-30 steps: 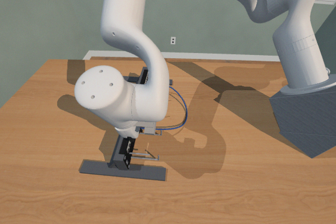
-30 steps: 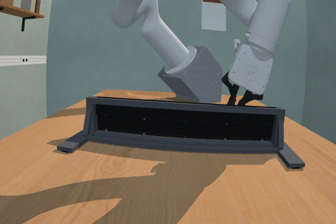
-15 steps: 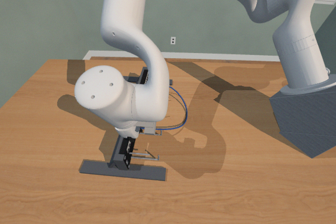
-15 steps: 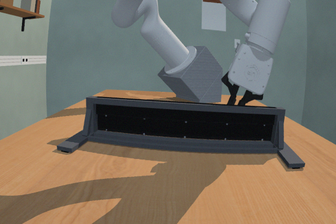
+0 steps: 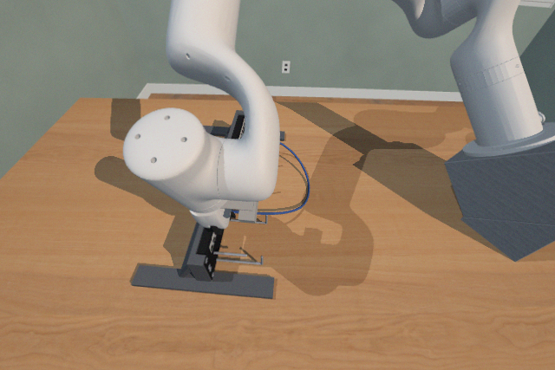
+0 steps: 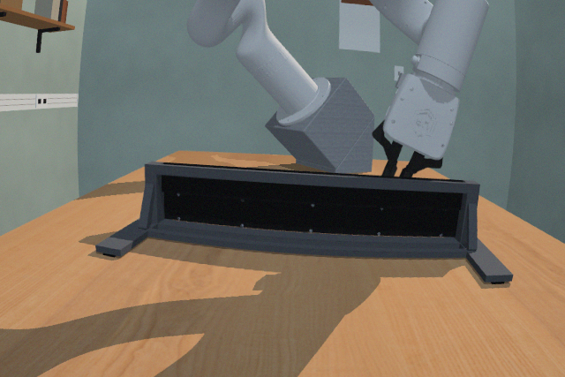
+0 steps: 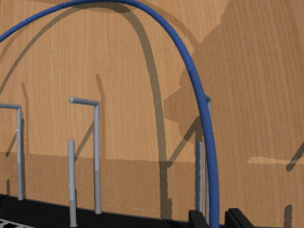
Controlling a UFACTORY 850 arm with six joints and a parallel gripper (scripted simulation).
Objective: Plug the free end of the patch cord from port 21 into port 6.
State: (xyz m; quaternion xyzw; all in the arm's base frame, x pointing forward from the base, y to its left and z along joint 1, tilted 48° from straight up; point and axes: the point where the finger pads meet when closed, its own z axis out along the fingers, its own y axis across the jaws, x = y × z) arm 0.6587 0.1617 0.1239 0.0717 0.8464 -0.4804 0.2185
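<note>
Right now the clear plug is 10 mm ahead of my hand, 10 mm to the right of it and 10 mm below it.
</note>
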